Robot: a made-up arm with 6 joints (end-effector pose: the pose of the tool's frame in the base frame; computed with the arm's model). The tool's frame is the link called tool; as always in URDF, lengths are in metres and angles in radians.
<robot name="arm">
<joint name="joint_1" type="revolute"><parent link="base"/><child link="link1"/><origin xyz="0 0 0.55" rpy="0 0 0"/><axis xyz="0 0 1"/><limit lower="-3.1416" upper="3.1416"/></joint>
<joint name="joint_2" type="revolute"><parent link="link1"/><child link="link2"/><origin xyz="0.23 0 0" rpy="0 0 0"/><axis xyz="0 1 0"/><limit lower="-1.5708" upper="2.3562"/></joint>
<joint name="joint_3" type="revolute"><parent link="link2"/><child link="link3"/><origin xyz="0 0 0.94" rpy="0 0 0"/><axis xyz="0 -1 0"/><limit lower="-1.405" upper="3.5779"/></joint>
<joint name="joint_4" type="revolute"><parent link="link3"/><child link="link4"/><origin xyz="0 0 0.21" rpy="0 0 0"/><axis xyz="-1 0 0"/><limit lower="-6.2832" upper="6.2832"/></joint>
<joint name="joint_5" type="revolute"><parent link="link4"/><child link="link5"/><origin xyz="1.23 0 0" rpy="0 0 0"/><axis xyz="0 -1 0"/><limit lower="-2.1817" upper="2.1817"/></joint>
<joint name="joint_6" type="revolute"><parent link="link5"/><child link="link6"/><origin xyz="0.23 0 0" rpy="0 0 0"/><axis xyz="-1 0 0"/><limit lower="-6.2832" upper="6.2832"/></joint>
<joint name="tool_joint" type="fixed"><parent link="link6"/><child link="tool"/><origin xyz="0 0 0" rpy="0 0 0"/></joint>
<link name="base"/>
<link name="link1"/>
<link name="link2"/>
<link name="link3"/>
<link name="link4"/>
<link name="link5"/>
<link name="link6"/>
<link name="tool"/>
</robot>
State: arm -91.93 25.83 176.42 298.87 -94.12 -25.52
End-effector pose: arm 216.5 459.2 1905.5 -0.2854 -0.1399 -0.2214 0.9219
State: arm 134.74 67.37 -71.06 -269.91 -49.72 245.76
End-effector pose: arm -20.1 269.6 -160.4 -0.8586 0.0146 0.2427 0.4514
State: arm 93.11 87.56 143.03 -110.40 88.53 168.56
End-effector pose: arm 119.6 1771.8 1681.8 -0.1962 0.0522 0.1941 0.9597
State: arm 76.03 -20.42 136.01 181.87 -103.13 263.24
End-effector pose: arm -333.2 -1309.2 1504.2 -0.6770 0.1938 0.7069 0.0667
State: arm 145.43 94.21 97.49 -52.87 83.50 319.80
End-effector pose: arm -1874.1 1512.7 900.2 0.8071 0.3179 0.4545 0.2021
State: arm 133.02 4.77 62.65 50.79 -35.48 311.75
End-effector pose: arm -576.2 769.0 2753.9 0.3012 -0.0287 0.7671 0.5657
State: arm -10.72 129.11 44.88 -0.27 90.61 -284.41
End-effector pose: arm 1493.8 -283.9 -1220.1 -0.6131 0.0148 -0.1095 0.7822
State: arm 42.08 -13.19 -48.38 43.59 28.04 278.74
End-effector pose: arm 954.1 961.9 875.0 0.2780 0.2898 0.4291 0.8091
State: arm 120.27 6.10 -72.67 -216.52 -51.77 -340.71
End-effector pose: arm -383.8 870.8 207.8 0.6754 0.6873 -0.1105 0.2436
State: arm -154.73 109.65 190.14 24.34 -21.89 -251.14
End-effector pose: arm -1121.7 -490.4 1679.3 0.3096 -0.7200 0.4850 0.3880
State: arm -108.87 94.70 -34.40 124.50 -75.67 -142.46
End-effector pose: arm -373.1 -523.6 -737.8 0.2225 0.5880 -0.7587 0.1705
